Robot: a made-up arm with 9 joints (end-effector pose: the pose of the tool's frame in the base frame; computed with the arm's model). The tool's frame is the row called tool.
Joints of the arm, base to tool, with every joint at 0 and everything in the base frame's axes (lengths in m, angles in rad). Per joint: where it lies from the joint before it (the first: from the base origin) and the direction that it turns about. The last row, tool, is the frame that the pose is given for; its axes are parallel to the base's.
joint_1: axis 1 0 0 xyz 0.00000 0.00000 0.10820
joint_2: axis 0 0 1 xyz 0.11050 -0.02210 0.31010
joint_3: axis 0 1 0 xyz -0.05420 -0.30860 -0.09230
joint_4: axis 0 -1 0 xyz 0.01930 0.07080 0.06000
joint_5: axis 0 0 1 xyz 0.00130 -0.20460 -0.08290
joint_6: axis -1 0 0 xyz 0.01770 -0.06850 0.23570
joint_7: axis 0 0 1 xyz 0.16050 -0.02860 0.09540
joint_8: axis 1 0 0 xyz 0.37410 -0.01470 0.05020
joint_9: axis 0 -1 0 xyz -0.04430 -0.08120 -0.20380
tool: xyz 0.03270 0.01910 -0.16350
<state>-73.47 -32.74 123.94 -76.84 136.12 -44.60 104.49 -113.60 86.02</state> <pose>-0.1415 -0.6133 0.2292 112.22 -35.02 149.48</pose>
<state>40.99 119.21 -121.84 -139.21 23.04 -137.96 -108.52 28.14 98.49</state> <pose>0.3691 -0.1776 0.0513 -17.13 7.89 29.00</pose>
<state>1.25 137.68 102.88 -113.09 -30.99 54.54 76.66 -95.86 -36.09</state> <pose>0.9374 -0.0200 0.5102 40.01 -64.84 -41.09</pose>
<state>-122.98 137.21 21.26 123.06 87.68 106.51 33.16 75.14 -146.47</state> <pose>0.2160 0.2492 -0.1009 -178.27 38.19 -22.79</pose>
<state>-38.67 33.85 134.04 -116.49 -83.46 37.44 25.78 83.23 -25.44</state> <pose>0.4412 -0.2050 0.8799 73.09 -54.21 24.89</pose>
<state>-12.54 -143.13 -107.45 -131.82 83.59 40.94 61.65 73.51 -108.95</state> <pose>0.0597 0.3747 0.3353 119.36 25.78 119.59</pose>
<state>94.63 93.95 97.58 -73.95 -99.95 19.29 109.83 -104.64 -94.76</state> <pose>0.9125 0.1662 0.0604 176.07 2.60 10.40</pose>
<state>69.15 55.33 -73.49 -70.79 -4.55 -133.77 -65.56 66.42 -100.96</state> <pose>0.6481 -0.3365 0.1680 -29.99 -44.82 -42.56</pose>
